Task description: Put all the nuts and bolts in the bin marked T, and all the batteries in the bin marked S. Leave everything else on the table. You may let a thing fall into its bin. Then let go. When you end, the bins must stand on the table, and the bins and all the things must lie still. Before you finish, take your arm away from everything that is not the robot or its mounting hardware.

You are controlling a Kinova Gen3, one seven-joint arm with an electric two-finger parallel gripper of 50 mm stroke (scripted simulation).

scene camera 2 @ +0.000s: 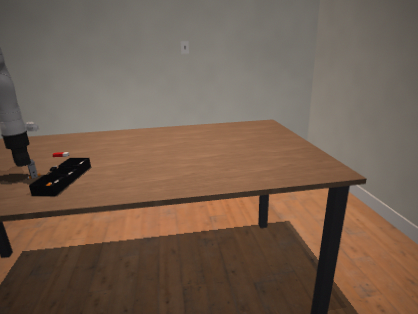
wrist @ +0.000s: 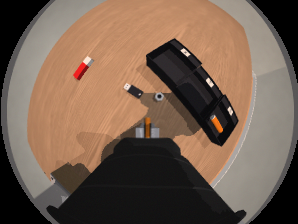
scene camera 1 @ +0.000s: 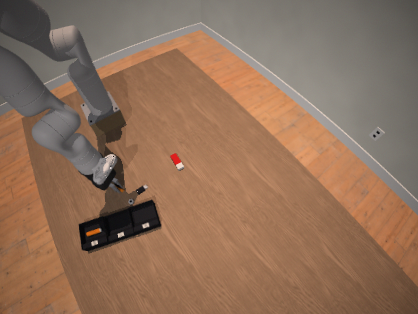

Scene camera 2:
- my gripper: 34, 176
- black three-compartment bin tray: 63, 176
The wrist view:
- my gripper: 147, 127
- black three-compartment bin tray: 205, 98
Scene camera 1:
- black three-compartment bin tray: 117, 224
